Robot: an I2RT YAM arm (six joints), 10 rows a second.
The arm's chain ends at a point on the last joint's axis. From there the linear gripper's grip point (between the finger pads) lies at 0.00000 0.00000 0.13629 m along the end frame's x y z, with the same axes.
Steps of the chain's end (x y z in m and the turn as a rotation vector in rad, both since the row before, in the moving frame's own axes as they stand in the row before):
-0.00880, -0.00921, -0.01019, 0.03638, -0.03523, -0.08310
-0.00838, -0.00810, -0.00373, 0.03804, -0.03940, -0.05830
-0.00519, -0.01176, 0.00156, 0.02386, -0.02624, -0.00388
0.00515, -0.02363, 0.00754, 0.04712, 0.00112, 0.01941
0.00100, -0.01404, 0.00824, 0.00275, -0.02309, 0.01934
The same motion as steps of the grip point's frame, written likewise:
-0.01380, -0.01396, -0.01036, 0.03638, -0.03523, -0.08310
-0.01390, -0.01312, -0.00393, 0.03804, -0.03940, -0.05830
-0.00877, -0.01500, 0.00147, 0.02386, -0.02624, -0.00388
0.00536, -0.03005, 0.00739, 0.04712, 0.00112, 0.01941
-0.00214, -0.01445, 0.00820, 0.00275, -0.02309, 0.01934

